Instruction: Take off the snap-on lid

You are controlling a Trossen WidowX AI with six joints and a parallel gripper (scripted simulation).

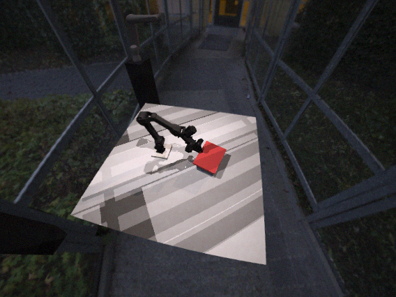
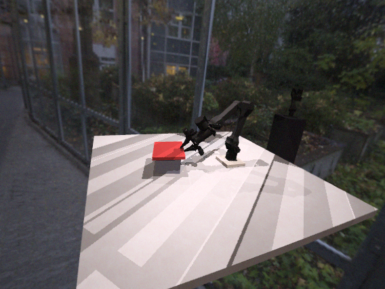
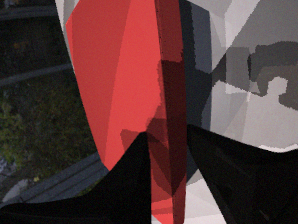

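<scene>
Now: gripper tip 80 mm short of the red lid and 10 mm to the left of it. From my gripper tip the other things lie so: grey storage box (80 mm ahead, 10 mm to the right, 50 mm below).
</scene>
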